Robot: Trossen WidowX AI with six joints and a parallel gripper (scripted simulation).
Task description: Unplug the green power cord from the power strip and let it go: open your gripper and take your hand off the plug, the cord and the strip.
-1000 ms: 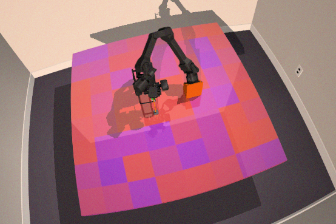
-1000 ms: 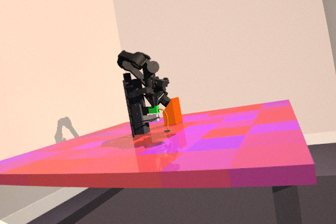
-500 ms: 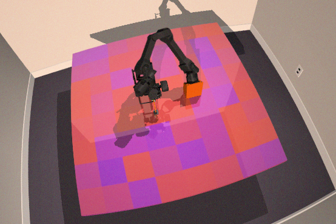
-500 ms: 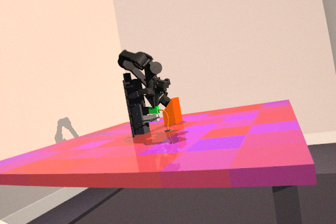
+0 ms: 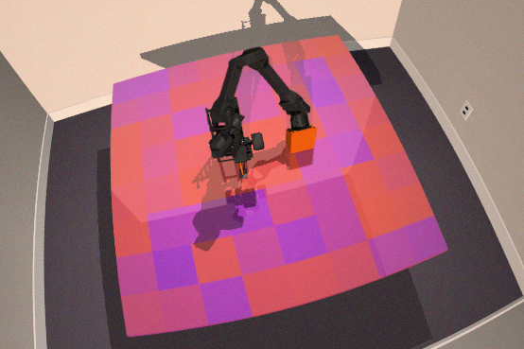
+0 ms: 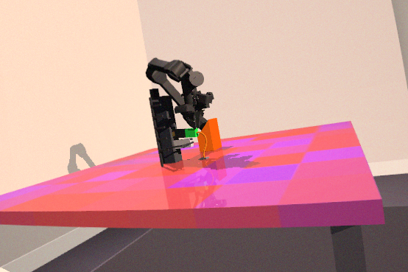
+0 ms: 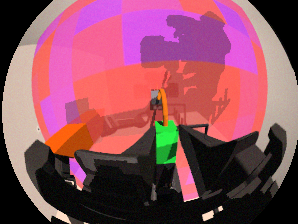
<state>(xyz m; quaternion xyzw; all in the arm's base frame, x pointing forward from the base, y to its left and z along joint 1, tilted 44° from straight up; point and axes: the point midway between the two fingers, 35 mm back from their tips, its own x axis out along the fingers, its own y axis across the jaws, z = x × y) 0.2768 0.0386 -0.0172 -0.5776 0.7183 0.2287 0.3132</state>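
My gripper tip is 12 cm above the small grey anchor and 1 cm to the right of it. From my gripper tip the other things lie so: green plug (4 cm to the right); then dark power strip (14 cm to the right, 3 cm behind, 2 cm above).
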